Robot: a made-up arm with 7 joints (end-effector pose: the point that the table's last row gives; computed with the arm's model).
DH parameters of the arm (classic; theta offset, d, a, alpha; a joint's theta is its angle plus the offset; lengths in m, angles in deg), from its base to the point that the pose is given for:
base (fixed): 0 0.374 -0.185 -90
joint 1: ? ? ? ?
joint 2: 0 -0.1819 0.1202 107.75
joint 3: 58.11 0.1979 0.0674 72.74
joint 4: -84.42 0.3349 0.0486 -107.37
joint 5: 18.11 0.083 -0.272 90
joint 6: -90 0.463 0.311 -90
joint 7: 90 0.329 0.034 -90
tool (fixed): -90 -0.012 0 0
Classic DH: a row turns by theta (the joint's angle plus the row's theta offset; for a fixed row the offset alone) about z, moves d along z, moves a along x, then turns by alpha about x.
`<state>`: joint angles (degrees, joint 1 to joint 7).
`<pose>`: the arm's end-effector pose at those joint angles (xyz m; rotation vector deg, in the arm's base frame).
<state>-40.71 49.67 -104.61 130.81 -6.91 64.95 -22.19</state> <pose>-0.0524 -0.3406 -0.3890 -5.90 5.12 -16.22</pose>
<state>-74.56 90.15 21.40 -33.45 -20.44 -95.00 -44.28</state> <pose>0.9573 1.0850 -0.1977 107.36 10.51 -88.40</pose>
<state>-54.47 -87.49 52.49 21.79 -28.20 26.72 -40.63</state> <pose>-0.2838 -0.2705 0.8395 -91.64 -59.81 -22.02</pose>
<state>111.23 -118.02 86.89 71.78 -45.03 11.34 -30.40</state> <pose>0.3757 0.3491 -0.0702 -24.33 16.67 85.13</pose>
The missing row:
joint 1: 76.33 0.4615 0.1691 72.25
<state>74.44 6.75 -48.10 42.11 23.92 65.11 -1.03</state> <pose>-1.3089 0.2430 0.3850 61.41 69.99 -87.61</pose>
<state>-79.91 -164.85 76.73 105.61 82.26 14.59 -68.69</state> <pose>0.0408 0.9316 0.5300 125.94 -32.12 -46.95</pose>
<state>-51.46 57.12 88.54 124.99 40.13 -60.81 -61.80</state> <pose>1.0053 0.5292 0.5106 -0.58 -108.42 -15.88</pose>
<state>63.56 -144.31 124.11 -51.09 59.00 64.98 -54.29</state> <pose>-0.0119 0.2808 0.1449 68.09 -108.45 -122.71</pose>
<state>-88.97 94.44 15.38 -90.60 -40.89 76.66 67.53</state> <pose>-0.0321 1.2274 -0.0954 -2.84 111.65 136.91</pose>
